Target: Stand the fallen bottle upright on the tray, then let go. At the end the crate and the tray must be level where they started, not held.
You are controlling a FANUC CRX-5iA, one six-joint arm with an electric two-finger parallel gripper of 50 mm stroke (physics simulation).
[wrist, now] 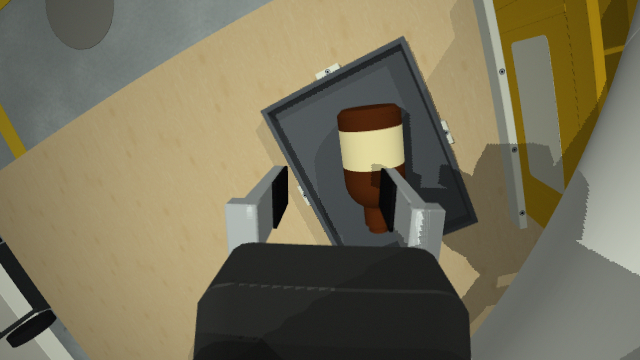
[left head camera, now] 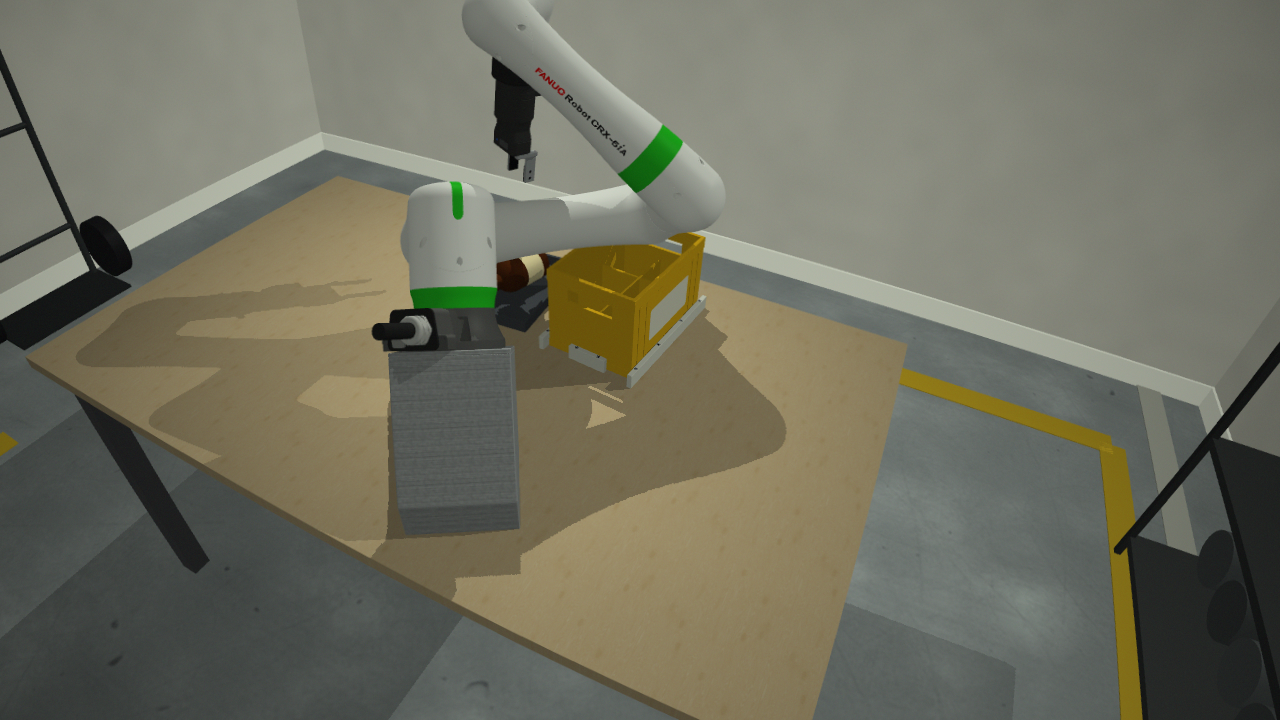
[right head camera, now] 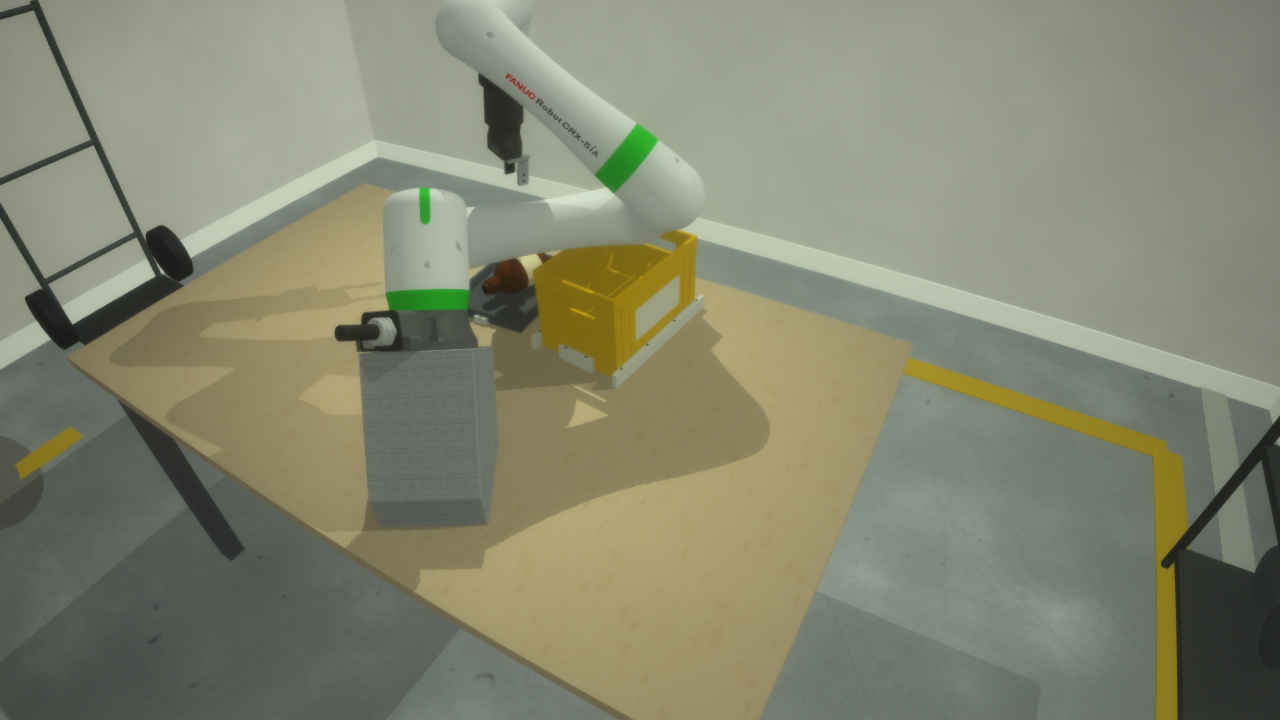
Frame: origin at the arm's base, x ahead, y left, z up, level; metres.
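Seen in the pictures: gripper, fingertip midpoint: (wrist: 333, 186) (left head camera: 520, 175) (right head camera: 516, 178); arm's base, origin of the base link: (left head camera: 456, 349) (right head camera: 430, 349).
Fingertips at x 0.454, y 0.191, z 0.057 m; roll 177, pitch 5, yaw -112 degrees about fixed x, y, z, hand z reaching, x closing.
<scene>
Pixels of each thing's top centre, then the offset from my fingertips to it. Level surfaces: height alone.
- brown bottle with a cream label, middle of its top: (wrist: 375, 181) (left head camera: 512, 258) (right head camera: 511, 260) 0.057 m back, 0.012 m right, 0.165 m down
- dark grey tray, middle of its top: (wrist: 372, 167) (left head camera: 513, 279) (right head camera: 514, 280) 0.056 m back, 0.011 m right, 0.218 m down
- yellow crate, middle of its top: (left head camera: 630, 251) (right head camera: 618, 251) 0.049 m back, 0.280 m right, 0.065 m down
- table, its level: 0.244 m down
A brown bottle with a cream label (left head camera: 514, 274) (right head camera: 510, 275) (wrist: 372, 147) lies on its side in the dark grey tray (left head camera: 521, 314) (right head camera: 505, 315) (wrist: 305, 105). In the wrist view its neck points toward the gripper body, and the right finger covers part of its shoulder. The tray lies flat on the table. A yellow crate (left head camera: 590, 313) (right head camera: 577, 320) (wrist: 575, 65) stands upright beside the tray. My gripper (left head camera: 521, 170) (right head camera: 516, 171) (wrist: 333, 186) is open and empty, high above the tray, with the bottle off toward its right finger. The arm hides part of the tray in both head views.
The grey pedestal (left head camera: 454, 438) (right head camera: 427, 434) carries the arm base on the table (left head camera: 698, 555) (right head camera: 644, 555) (wrist: 150, 150). Pale rails (left head camera: 666, 344) (right head camera: 657, 344) (wrist: 502, 100) edge the crate's foot. Small pale brackets border the tray. The arm's forearm passes over the crate.
</scene>
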